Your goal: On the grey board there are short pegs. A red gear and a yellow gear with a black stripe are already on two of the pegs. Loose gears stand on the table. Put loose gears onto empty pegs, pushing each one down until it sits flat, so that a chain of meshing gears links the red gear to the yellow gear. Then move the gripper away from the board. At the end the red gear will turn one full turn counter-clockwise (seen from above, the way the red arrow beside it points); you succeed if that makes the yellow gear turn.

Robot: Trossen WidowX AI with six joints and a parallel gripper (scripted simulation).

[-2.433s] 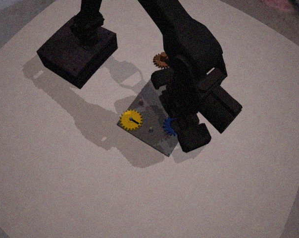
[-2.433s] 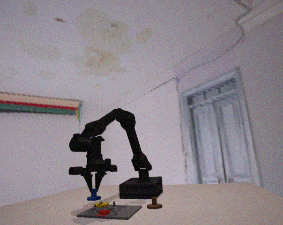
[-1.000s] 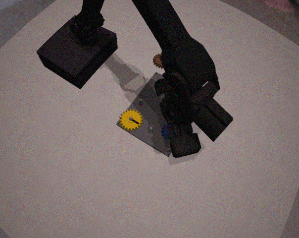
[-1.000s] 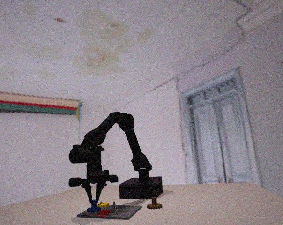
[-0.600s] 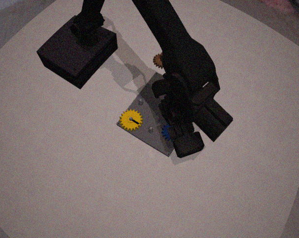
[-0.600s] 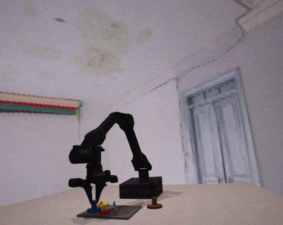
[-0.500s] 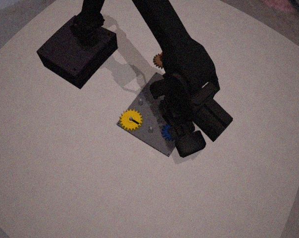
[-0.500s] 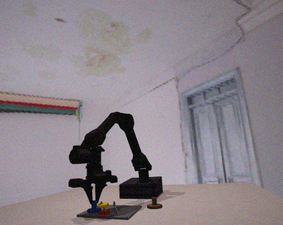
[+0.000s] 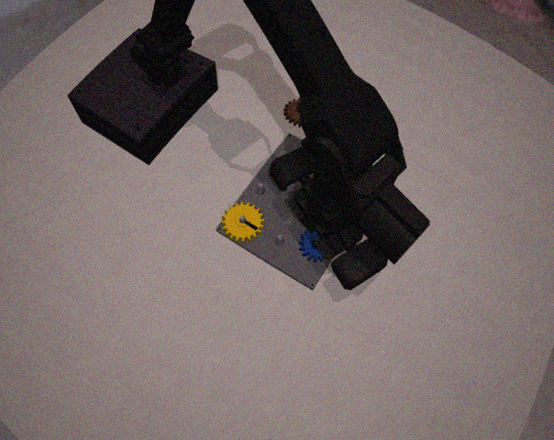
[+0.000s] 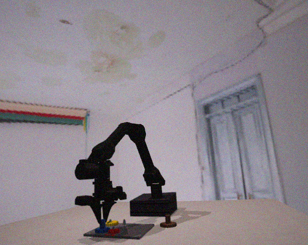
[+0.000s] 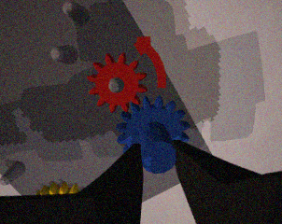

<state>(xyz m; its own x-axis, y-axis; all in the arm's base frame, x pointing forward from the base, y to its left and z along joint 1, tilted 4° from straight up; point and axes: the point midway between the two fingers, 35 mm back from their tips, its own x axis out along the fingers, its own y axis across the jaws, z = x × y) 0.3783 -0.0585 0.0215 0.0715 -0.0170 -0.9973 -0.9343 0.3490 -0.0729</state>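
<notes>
The blue gear is 10 mm below my gripper tip. From my gripper tip the other things lie so: brown gear 170 mm behind, 190 mm to the left, 20 mm below; red arrow 20 mm ahead, 50 mm to the left, 30 mm below; red gear 10 mm behind, 40 mm to the left, 20 mm below.
</notes>
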